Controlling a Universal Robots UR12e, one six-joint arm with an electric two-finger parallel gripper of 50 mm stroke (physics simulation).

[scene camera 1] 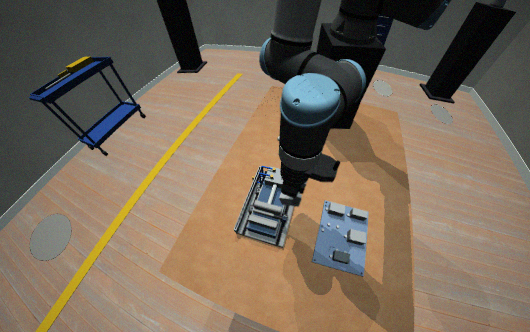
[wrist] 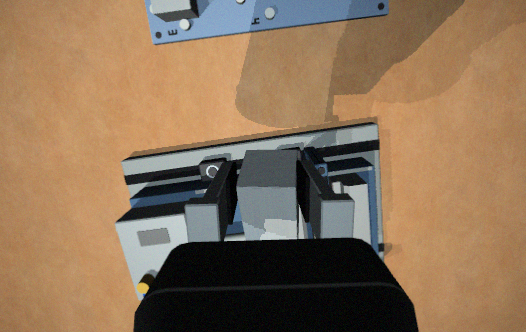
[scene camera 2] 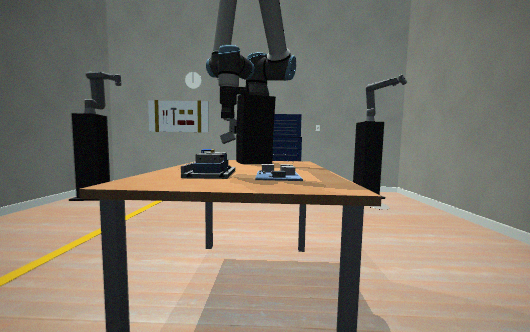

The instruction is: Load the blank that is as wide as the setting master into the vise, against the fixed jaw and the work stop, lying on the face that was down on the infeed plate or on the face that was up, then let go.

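Places are measured from the arm's base along level axes (x ahead, y left, z up), in metres.
Pixels of known places: gripper, fingertip midpoint: (scene camera 1: pixel 297 197) (wrist: pixel 266 179) (scene camera 2: pixel 232 133); arm's base, origin of the base link: (scene camera 1: pixel 351 34) (scene camera 2: pixel 255 96).
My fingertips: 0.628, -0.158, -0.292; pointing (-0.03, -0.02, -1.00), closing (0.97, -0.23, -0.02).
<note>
For each thing: its middle in the pictures, then the offset to it from my fingertips, as dx, dy, dz. "spot": a spot on its surface instead.
- grey rectangular blank, body centre: (wrist: pixel 272 203) (scene camera 1: pixel 290 198) (scene camera 2: pixel 228 137) -0.002, -0.022, -0.017
- vise, body centre: (wrist: pixel 257 230) (scene camera 1: pixel 269 201) (scene camera 2: pixel 211 163) -0.037, -0.098, -0.138
- blue infeed plate, body centre: (scene camera 1: pixel 342 235) (scene camera 2: pixel 277 175) +0.044, +0.202, -0.184
- darker, body centre: (scene camera 1: pixel 341 257) (scene camera 2: pixel 278 174) +0.129, +0.190, -0.168
- light box, surface spot: (wrist: pixel 150 225) spot: -0.127, -0.045, -0.092
My gripper (scene camera 1: pixel 292 194) (scene camera 2: pixel 230 131) (wrist: pixel 266 179) is shut on a grey rectangular blank (scene camera 1: pixel 289 200) (scene camera 2: pixel 227 138) (wrist: pixel 270 212). The blank is held in the air above the vise, apart from it, and looks tilted in the scene camera 2 view. The vise (scene camera 1: pixel 267 242) (scene camera 2: pixel 212 168) (wrist: pixel 165 162) sits on the table with light jaws over a blue bed. In the wrist view the blank and fingers hide part of the bed. The blue infeed plate (scene camera 1: pixel 330 241) (scene camera 2: pixel 261 176) (wrist: pixel 220 27) carries several blocks, one darker (scene camera 1: pixel 341 257). I cannot tell which piece is the setting master.
A light box (wrist: pixel 150 225) with a grey label stands at one end of the vise, near small blue and yellow parts. White pins stand on the infeed plate. A blue cart (scene camera 1: pixel 111 123) stands on the floor beyond the yellow line (scene camera 1: pixel 165 162).
</note>
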